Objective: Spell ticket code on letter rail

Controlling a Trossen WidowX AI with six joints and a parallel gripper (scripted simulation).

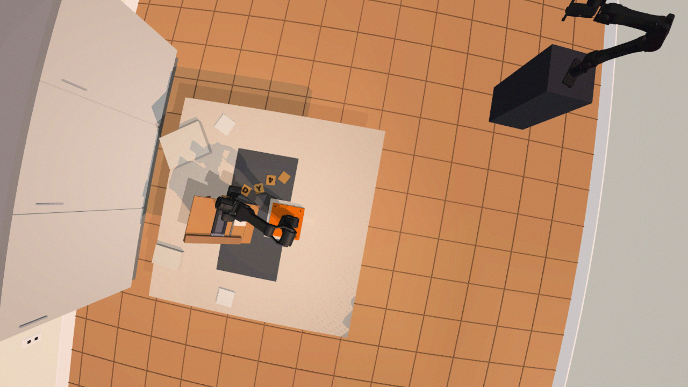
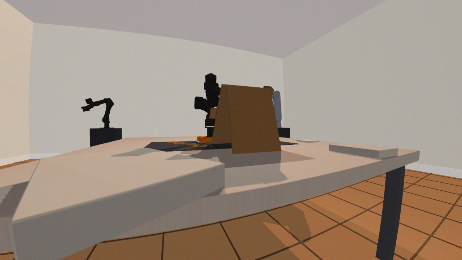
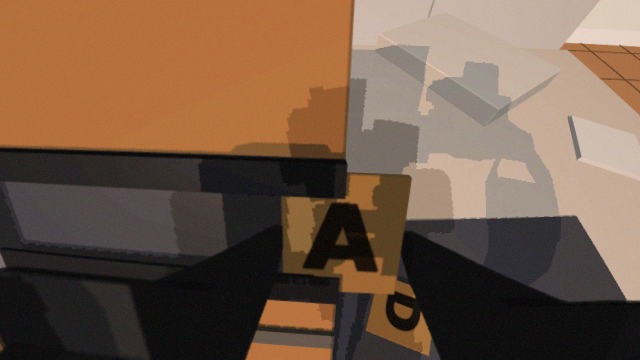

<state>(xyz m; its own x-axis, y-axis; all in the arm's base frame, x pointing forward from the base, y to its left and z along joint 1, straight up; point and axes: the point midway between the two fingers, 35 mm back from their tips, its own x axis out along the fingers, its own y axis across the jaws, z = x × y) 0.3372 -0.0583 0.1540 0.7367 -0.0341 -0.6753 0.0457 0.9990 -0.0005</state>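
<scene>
Now: gripper tip 10 cm to the right of the white ticket, 8 cm above it and 6 cm past it. Also, from my gripper tip: tile marked d 15 cm below, 7 cm to the right, 3 cm behind; tile marked y 15 cm below, 11 cm behind, 10 cm to the right; blank tile 25 cm behind, 19 cm to the right, 15 cm below.
</scene>
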